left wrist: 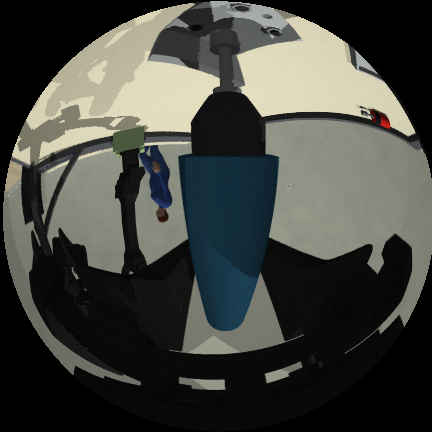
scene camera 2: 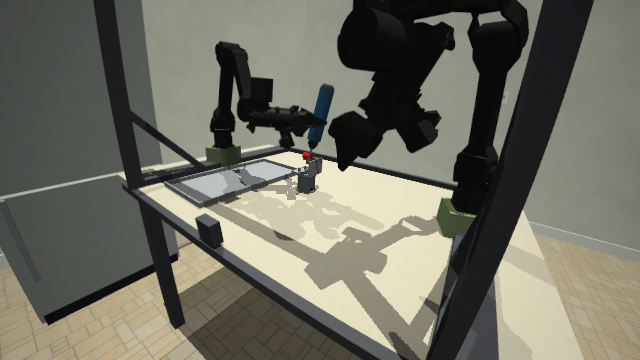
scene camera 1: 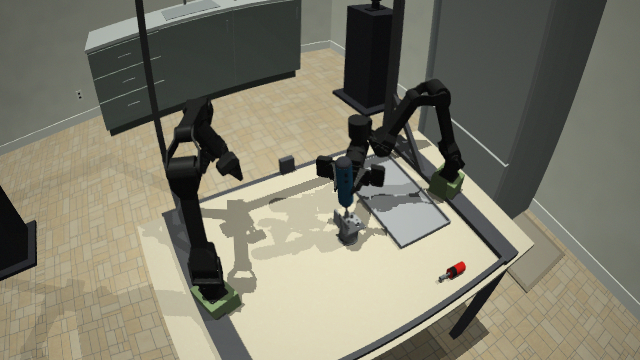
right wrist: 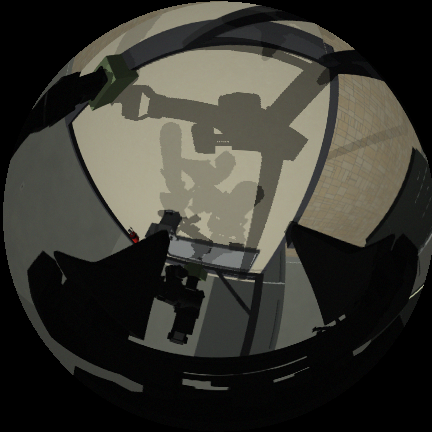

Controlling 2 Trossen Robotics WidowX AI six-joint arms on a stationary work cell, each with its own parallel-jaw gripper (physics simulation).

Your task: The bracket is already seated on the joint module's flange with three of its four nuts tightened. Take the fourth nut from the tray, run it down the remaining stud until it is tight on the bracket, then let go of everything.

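Places are measured from the left arm's base along level axes (x ahead, y left, z up), in metres.
Pixels of known places: left gripper, fingertip midpoint: (left wrist: 224, 240) (scene camera 2: 325, 121) (scene camera 1: 343, 192); right gripper, fingertip midpoint: (left wrist: 43, 230) (scene camera 2: 353, 158) (scene camera 1: 237, 173) (right wrist: 231, 233); left arm's base at its link origin: (scene camera 2: 223, 146) (scene camera 1: 449, 174) (right wrist: 193, 277); right arm's base at its link origin: (left wrist: 129, 151) (scene camera 2: 466, 207) (scene camera 1: 213, 291) (right wrist: 96, 82).
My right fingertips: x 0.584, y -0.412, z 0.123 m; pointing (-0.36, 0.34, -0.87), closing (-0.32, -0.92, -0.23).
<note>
Ahead of a thing's pixels: the offset from my right fingertips to its top centre.
My left gripper (scene camera 1: 345, 186) (scene camera 2: 320, 121) (left wrist: 224, 240) is shut on the handle of a blue nut driver {0.145 m back, 0.276 m left, 0.134 m up} (scene camera 1: 344, 172) (scene camera 2: 325, 100) (left wrist: 227, 200). The driver stands close to upright, its grey socket {0.164 m back, 0.272 m left, 0.056 m down} (left wrist: 224, 41) pointing down at the bracket (scene camera 1: 354, 221) (scene camera 2: 315, 166) (left wrist: 172, 42); contact with it is unclear. The bracket sits on the grey joint module {0.173 m back, 0.281 m left, 0.123 m down} (scene camera 1: 348, 237) (scene camera 2: 306, 184). Nuts show on its plate in the left wrist view, beyond the socket. The stud under the socket and any nut inside are hidden. My right gripper (scene camera 2: 378, 152) (right wrist: 231, 233) is open and empty, high above the table.
The shallow grey tray {0.420 m back, 0.278 m left, 0.181 m down} (scene camera 1: 400, 246) (scene camera 2: 202, 204) (right wrist: 215, 252) lies beside the module; no nut can be made out in it. A red-handled tool {0.259 m back, 0.628 m left, 0.163 m down} (scene camera 1: 456, 270) (scene camera 2: 306, 156) (left wrist: 380, 119) (right wrist: 134, 236) lies on the table. A dark block {0.262 m back, 0.070 m right, 0.140 m down} (scene camera 1: 286, 164) (scene camera 2: 209, 231) stands at the table's edge.
</note>
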